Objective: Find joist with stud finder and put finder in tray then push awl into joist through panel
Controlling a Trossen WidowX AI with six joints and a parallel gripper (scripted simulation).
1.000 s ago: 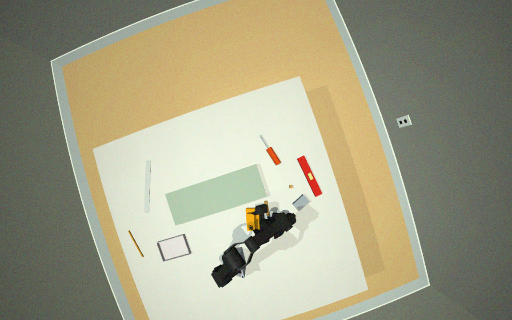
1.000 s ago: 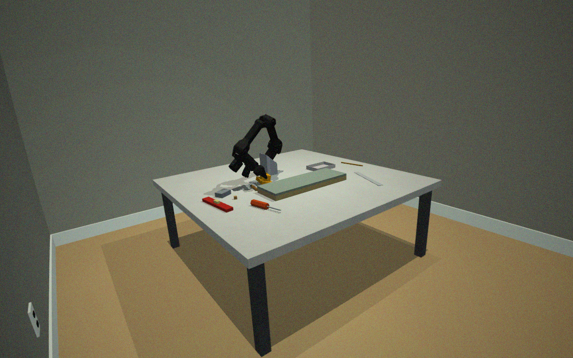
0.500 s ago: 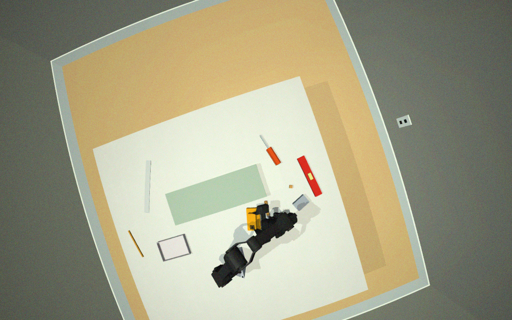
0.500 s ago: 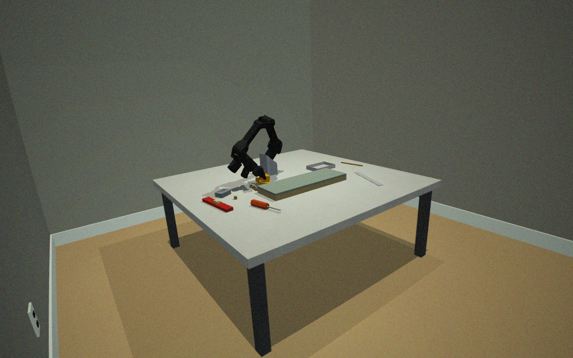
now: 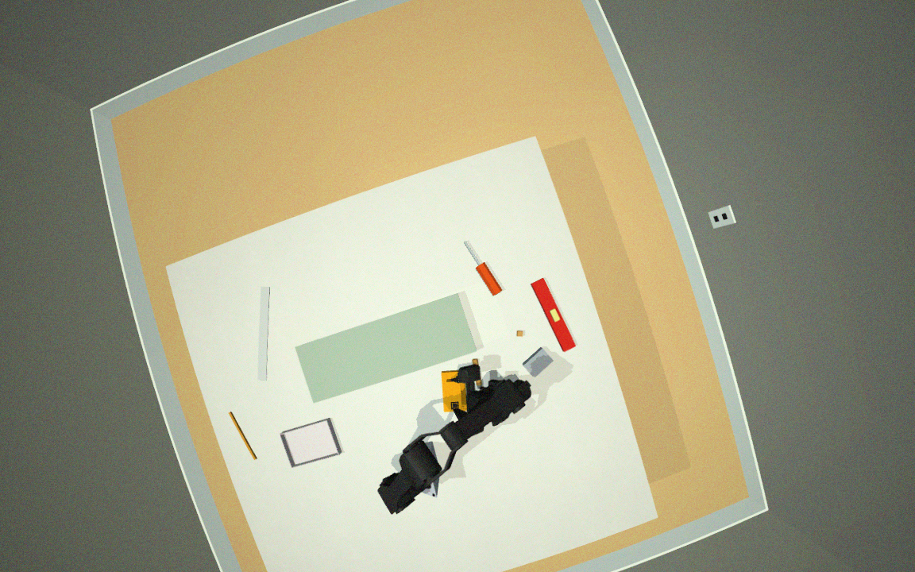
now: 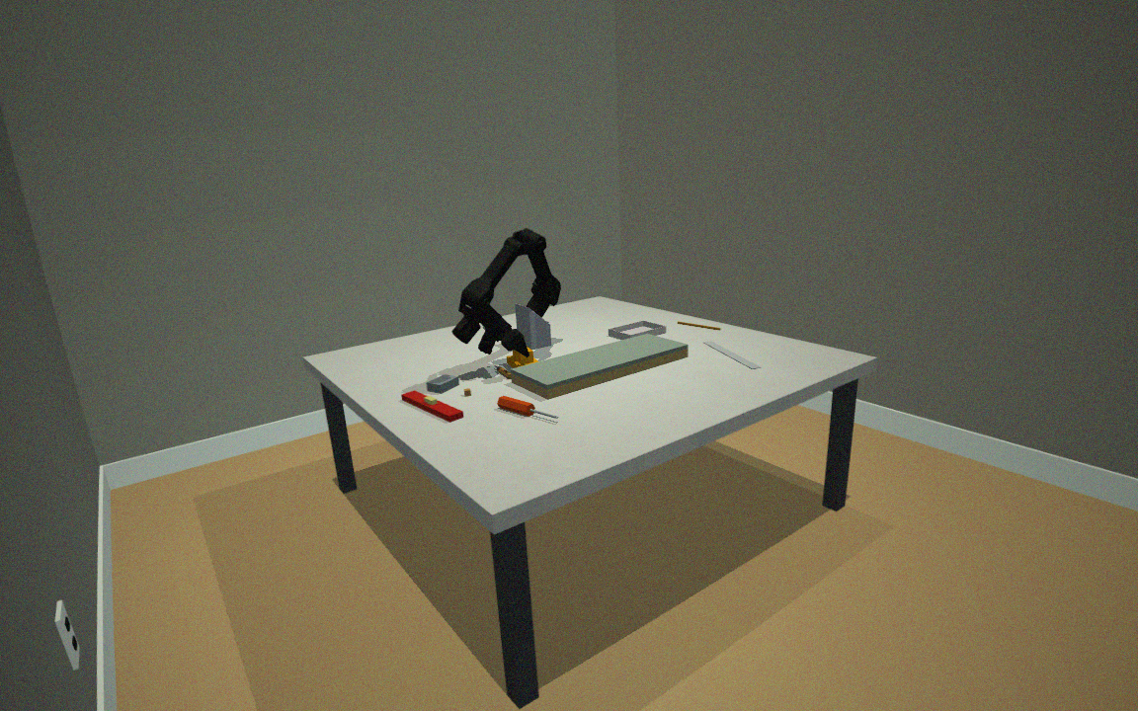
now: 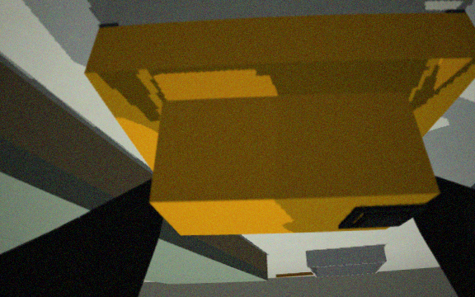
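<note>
The yellow stud finder is 20 mm behind my gripper tip. Round my gripper tip: awl: 10 mm behind, 80 mm to the right, 40 mm below; then grey block: 10 mm behind, 270 mm to the right, 30 mm below; then small brown cube: 90 mm ahead, 250 mm to the right, 40 mm below.
</note>
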